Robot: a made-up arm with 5 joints. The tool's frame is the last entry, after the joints.
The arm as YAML. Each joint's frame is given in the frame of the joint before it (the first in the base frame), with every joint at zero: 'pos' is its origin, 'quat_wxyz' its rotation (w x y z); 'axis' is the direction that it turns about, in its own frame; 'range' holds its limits. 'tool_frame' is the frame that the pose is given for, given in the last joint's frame.
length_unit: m
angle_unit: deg
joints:
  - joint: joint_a
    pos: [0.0, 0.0, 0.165]
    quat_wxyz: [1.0, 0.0, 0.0, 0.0]
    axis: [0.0, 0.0, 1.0]
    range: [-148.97, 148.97]
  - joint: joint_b
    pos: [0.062, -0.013, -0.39]
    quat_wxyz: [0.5, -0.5, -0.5, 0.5]
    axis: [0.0, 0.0, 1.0]
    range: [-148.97, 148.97]
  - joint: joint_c
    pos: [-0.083, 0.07, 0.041]
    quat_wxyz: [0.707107, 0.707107, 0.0, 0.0]
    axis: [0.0, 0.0, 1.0]
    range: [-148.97, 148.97]
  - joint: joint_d
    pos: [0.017, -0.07, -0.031]
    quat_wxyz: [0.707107, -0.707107, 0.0, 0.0]
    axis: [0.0, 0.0, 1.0]
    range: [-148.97, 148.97]
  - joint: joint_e
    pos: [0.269, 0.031, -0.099]
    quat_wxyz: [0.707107, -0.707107, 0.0, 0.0]
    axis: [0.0, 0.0, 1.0]
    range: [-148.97, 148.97]
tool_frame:
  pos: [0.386, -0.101, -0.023]
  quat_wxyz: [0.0, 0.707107, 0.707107, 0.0]
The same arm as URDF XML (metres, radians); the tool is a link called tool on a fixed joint. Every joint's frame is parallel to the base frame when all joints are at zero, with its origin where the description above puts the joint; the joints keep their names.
<robot name="arm">
  <joint name="joint_a" type="revolute">
    <parent link="base"/>
    <child link="link1"/>
    <origin xyz="0.0000 0.0000 0.1650" rpy="0.0000 0.0000 0.0000"/>
    <axis xyz="0 0 1"/>
    <limit lower="-2.6000" upper="2.6000"/>
  </joint>
  <joint name="joint_b" type="revolute">
    <parent link="link1"/>
    <child link="link2"/>
    <origin xyz="0.0620 -0.0130 -0.3900" rpy="0.0000 0.0000 0.0000"/>
    <axis xyz="-1 0 0"/>
    <limit lower="-2.6000" upper="2.6000"/>
  </joint>
  <joint name="joint_c" type="revolute">
    <parent link="link2"/>
    <child link="link3"/>
    <origin xyz="-0.0410 -0.0830 -0.0700" rpy="0.0000 0.0000 0.0000"/>
    <axis xyz="0 0 1"/>
    <limit lower="-2.6000" upper="2.6000"/>
  </joint>
  <joint name="joint_d" type="revolute">
    <parent link="link3"/>
    <child link="link4"/>
    <origin xyz="0.0700 0.0170 -0.0310" rpy="0.0000 0.0000 0.0000"/>
    <axis xyz="-1 0 0"/>
    <limit lower="-2.6000" upper="2.6000"/>
  </joint>
  <joint name="joint_e" type="revolute">
    <parent link="link4"/>
    <child link="link5"/>
    <origin xyz="0.0990 0.2690 -0.0310" rpy="0.0000 0.0000 0.0000"/>
    <axis xyz="0 0 -1"/>
    <limit lower="-2.6000" upper="2.6000"/>
  </joint>
  <joint name="tool_joint" type="fixed">
    <parent link="link5"/>
    <child link="tool"/>
    <origin xyz="-0.1010 0.3860 0.0230" rpy="0.0000 0.0000 0.0000"/>
  </joint>
  <link name="base"/>
  <link name="link1"/>
  <link name="link2"/>
  <link name="link3"/>
  <link name="link4"/>
  <link name="link5"/>
  <link name="tool"/>
</robot>

